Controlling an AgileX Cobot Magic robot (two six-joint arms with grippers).
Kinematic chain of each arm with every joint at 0, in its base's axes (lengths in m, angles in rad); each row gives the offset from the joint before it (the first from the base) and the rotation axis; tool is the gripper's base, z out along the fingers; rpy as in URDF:
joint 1: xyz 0 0 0.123 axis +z
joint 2: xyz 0 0 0 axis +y
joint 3: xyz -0.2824 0 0.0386 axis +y
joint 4: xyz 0.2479 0 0.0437 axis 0.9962 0 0.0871
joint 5: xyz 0 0 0 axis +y
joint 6: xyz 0.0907 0 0.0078 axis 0.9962 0 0.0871
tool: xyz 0 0 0 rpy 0 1.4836 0
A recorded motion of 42 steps. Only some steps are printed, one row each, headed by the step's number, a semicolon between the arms.
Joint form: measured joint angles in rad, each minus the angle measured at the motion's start. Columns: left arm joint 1, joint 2, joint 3, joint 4, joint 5, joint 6; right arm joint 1, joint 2, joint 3, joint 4, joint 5, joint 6.
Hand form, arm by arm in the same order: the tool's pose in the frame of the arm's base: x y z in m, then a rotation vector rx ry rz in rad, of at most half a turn. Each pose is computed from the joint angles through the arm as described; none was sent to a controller.
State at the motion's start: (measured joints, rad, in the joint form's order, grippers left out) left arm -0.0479 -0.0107 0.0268 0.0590 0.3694 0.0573; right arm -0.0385 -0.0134 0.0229 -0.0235 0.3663 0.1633
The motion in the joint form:
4: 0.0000 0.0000 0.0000 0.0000 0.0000 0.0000; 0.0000 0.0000 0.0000 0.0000 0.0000 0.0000
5: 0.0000 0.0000 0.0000 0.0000 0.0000 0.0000; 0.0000 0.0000 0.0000 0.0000 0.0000 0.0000
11: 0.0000 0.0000 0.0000 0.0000 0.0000 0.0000; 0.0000 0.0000 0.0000 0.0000 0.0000 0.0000
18: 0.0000 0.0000 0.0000 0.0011 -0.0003 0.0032; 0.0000 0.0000 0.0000 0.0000 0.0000 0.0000
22: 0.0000 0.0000 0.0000 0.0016 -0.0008 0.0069; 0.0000 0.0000 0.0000 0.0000 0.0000 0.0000
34: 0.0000 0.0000 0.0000 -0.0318 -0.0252 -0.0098; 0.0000 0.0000 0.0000 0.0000 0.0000 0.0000
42: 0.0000 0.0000 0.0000 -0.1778 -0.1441 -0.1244; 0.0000 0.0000 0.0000 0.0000 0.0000 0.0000
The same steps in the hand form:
4: 0.0528 -0.0006 0.1715 0.1349 1.8641 0.0644; 0.0526 -0.0028 0.1731 0.1728 1.8517 0.0635
5: 0.0528 -0.0006 0.1715 0.1349 1.8641 0.0644; 0.0526 -0.0028 0.1731 0.1728 1.8517 0.0635
11: 0.0528 -0.0006 0.1715 0.1349 1.8641 0.0644; 0.0526 -0.0028 0.1731 0.1728 1.8517 0.0635
18: 0.0528 -0.0005 0.1715 0.1386 1.8635 0.0677; 0.0526 -0.0028 0.1731 0.1728 1.8517 0.0635
22: 0.0528 -0.0005 0.1715 0.1423 1.8628 0.0707; 0.0526 -0.0028 0.1731 0.1728 1.8517 0.0635
34: 0.0534 -0.0017 0.1736 0.1051 1.8409 0.0261; 0.0526 -0.0028 0.1731 0.1728 1.8517 0.0635
42: 0.0555 -0.0051 0.1843 -0.0969 1.7245 -0.1933; 0.0526 -0.0028 0.1731 0.1728 1.8517 0.0635

